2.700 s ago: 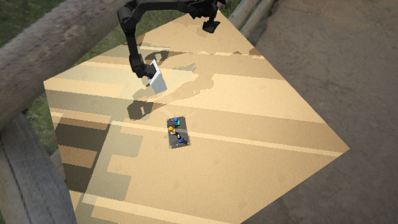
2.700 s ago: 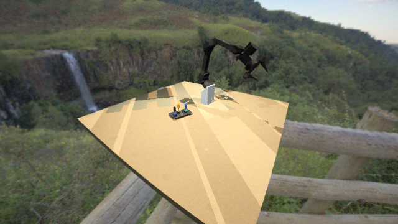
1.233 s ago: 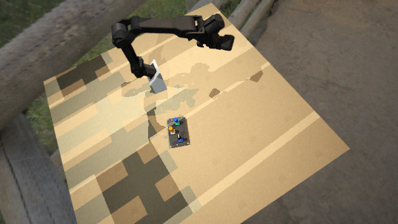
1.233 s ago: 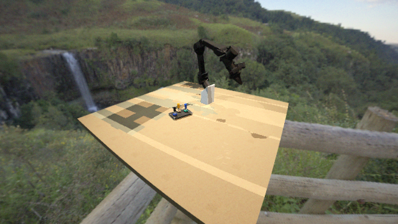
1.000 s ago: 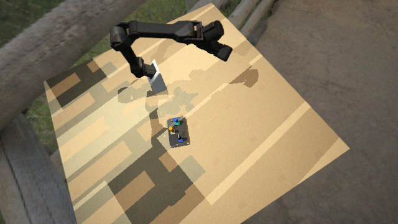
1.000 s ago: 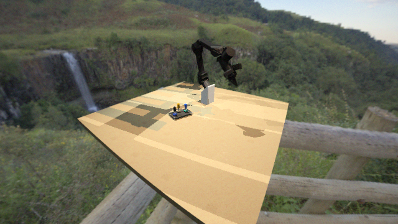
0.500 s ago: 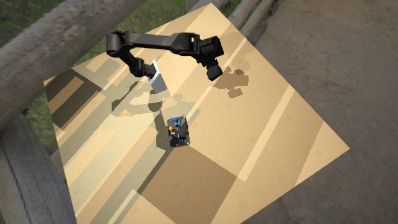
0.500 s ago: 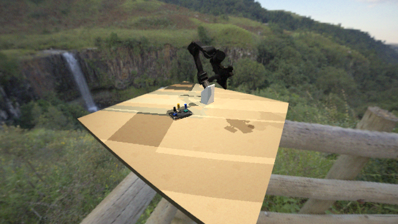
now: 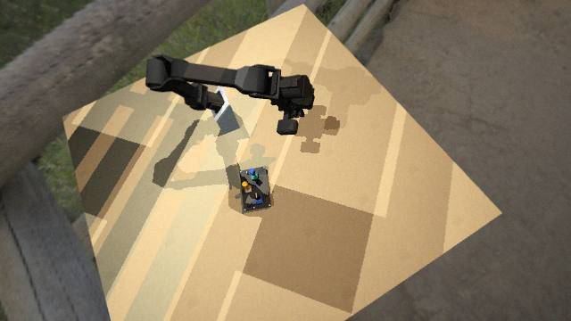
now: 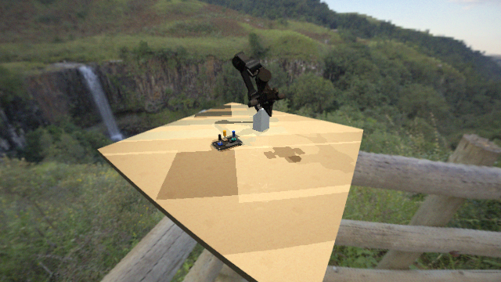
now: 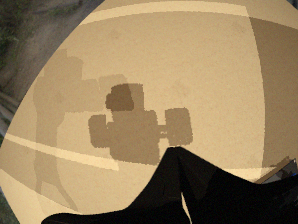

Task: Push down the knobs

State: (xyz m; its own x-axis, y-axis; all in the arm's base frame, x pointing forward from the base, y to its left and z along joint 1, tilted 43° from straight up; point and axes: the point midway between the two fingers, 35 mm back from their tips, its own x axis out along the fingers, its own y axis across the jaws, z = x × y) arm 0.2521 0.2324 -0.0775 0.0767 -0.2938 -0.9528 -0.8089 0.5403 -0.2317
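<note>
The blue knob is 4 cm ahead of my gripper tip, 23 cm to the right of it and 15 cm below it. Round my gripper tip: blue-green knob: 4 cm ahead, 23 cm to the right, 16 cm below; blue potentiometer: 14 cm ahead, 25 cm to the right, 16 cm below.
</note>
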